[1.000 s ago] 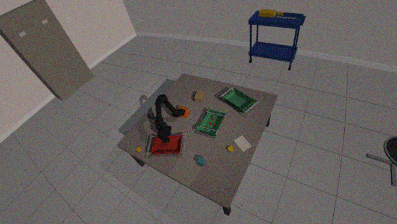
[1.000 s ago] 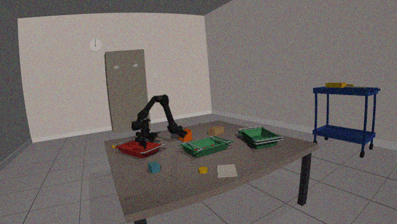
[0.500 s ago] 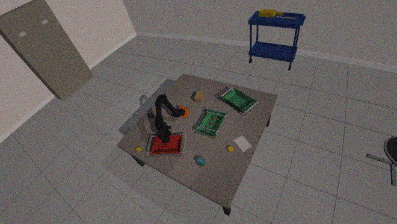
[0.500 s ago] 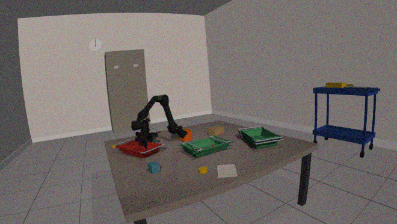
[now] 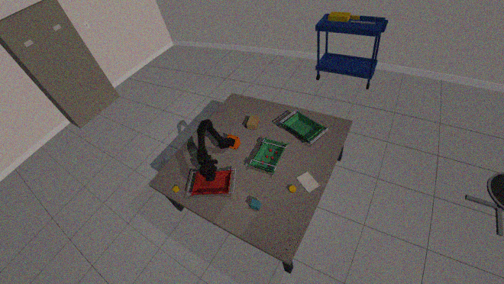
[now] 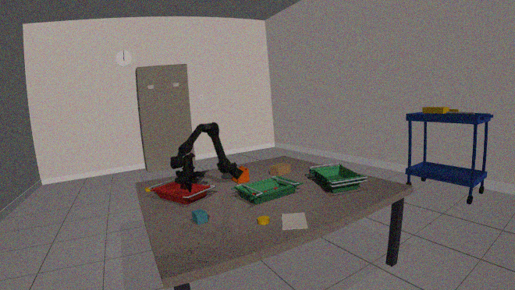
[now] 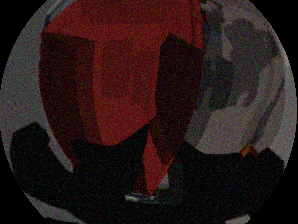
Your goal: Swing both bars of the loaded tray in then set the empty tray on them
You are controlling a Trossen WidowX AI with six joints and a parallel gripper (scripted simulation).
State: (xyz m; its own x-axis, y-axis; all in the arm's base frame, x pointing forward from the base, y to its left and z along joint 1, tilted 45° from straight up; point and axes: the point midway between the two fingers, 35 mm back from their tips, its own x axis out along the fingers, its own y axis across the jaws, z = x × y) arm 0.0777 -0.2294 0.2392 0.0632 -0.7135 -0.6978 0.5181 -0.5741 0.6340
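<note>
My gripper tip is now 7 cm to the left of the red tray, 4 cm short of it and 3 cm below it. Also, from my gripper tip: white card: 65 cm ahead, 29 cm to the left, 1 cm below; then teal block: 43 cm ahead, 5 cm to the right, 1 cm above; then tan box: 62 cm to the left, 5 cm behind, 2 cm above.
</note>
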